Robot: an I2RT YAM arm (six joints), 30 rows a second.
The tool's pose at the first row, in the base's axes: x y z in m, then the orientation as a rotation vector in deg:
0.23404, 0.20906, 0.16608, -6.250, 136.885, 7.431
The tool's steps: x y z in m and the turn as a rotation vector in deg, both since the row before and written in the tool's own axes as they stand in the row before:
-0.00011, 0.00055, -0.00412, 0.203, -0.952, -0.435
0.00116, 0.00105, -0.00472, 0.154, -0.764, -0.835
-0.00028, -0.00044, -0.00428, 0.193, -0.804, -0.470
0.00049, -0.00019, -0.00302, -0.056, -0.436, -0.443
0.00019, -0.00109, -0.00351, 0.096, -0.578, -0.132
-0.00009, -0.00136, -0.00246, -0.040, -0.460, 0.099
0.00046, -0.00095, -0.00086, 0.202, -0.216, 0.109
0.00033, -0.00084, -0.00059, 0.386, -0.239, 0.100
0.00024, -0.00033, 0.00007, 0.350, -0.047, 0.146
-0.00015, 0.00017, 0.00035, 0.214, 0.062, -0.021
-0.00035, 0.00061, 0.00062, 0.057, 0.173, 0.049
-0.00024, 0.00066, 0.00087, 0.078, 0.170, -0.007
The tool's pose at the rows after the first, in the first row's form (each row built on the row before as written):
0.23128, 0.20910, 0.16919, -6.587, 135.907, 7.010
0.22709, 0.20951, 0.17183, -7.434, 135.077, 6.452
0.22437, 0.20858, 0.17504, -7.824, 134.238, 6.030
0.22192, 0.20800, 0.17679, -8.333, 133.761, 5.898
0.21944, 0.20649, 0.17905, -8.391, 133.174, 5.750
0.21792, 0.20486, 0.18077, -8.259, 132.724, 5.870
0.21712, 0.20378, 0.18099, -8.013, 132.523, 5.702
0.21658, 0.20286, 0.18112, -7.683, 132.301, 5.318
0.21651, 0.20252, 0.18089, -7.333, 132.272, 4.990
0.21685, 0.20273, 0.18077, -7.252, 132.335, 4.729
0.21747, 0.20342, 0.18062, -7.178, 132.512, 4.680
0.21819, 0.20418, 0.18022, -7.158, 132.682, 4.578

